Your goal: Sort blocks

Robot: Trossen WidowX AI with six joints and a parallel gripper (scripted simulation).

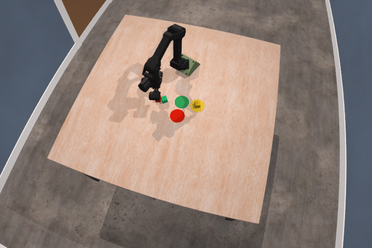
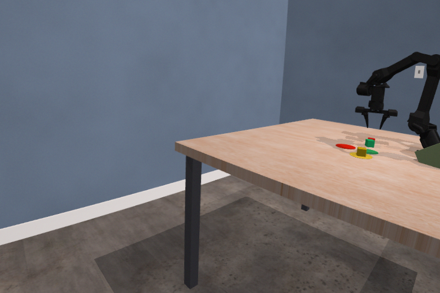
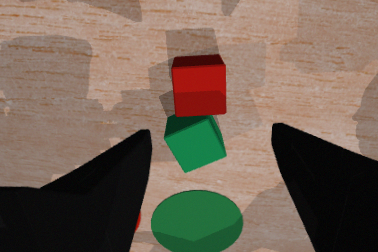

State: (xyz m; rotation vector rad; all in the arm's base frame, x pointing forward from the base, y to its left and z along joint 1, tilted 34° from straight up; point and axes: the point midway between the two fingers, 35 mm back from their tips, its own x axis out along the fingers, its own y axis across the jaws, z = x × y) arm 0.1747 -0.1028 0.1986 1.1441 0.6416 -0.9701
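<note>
Right now the red block is 100 mm below my hand. From my hand the other things lie so: red circle (120 mm ahead, 120 mm to the left, 120 mm below); then green block (10 mm ahead, 40 mm to the left, 100 mm below); then green circle (20 mm ahead, 150 mm to the left, 120 mm below).
</note>
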